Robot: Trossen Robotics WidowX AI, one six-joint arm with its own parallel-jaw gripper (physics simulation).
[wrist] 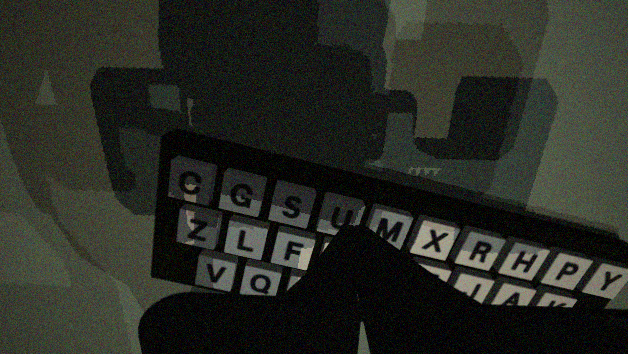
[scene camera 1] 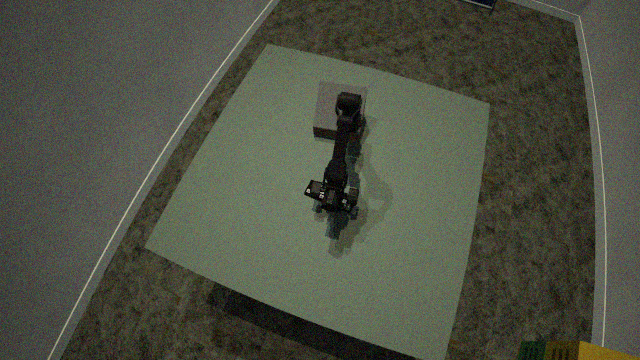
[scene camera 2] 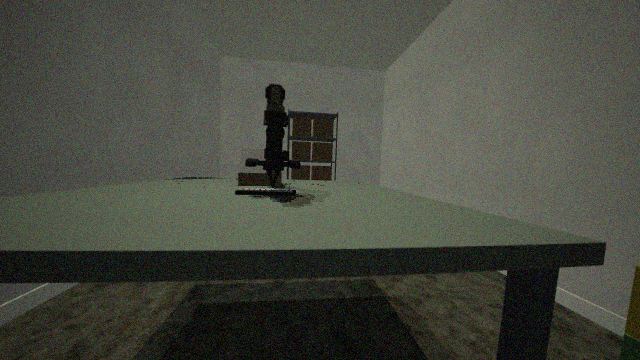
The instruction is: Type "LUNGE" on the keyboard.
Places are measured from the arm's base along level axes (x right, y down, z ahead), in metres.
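Where they show: gripper, fingertip midpoint: [wrist: 352, 236] [scene camera 2: 272, 187].
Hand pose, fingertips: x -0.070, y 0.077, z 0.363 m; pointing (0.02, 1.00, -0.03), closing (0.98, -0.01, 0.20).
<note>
Each offset is from my fingertips to the centre of the thing. Level surfaces: height alone.
The black keyboard [scene camera 1: 308, 191] [scene camera 2: 250, 192] [wrist: 166, 250] lies on the table, slanted in the wrist view, with pale lettered keys. My gripper [scene camera 2: 275, 185] [wrist: 352, 236] is shut and empty. Its tips overlap the lower right of the U key @[dx -0.004, dy +0.012, dz +0.001 m] [wrist: 340, 215], beside the M key @[dx +0.016, dy +0.012, dz +0.001 m] [wrist: 390, 231]; whether they touch a key cannot be told. The G key @[dx -0.045, dy +0.012, dz +0.002 m] [wrist: 241, 194] and L key @[dx -0.040, dy +0.012, dz -0.018 m] [wrist: 245, 241] show left of the tips. The N and E keys cannot be made out, as the fingers cover much of the two lower rows. In scene camera 1 the arm hides most of the keyboard.
A box-like block [scene camera 1: 327, 107] [scene camera 2: 251, 179] stands on the pale table @[dy +0.027 m] [scene camera 1: 225, 200] [scene camera 2: 150, 225] by the arm's base. Arm shadows fall across the keyboard and table. A shelf rack [scene camera 2: 337, 145] with brown boxes stands by the far wall.
</note>
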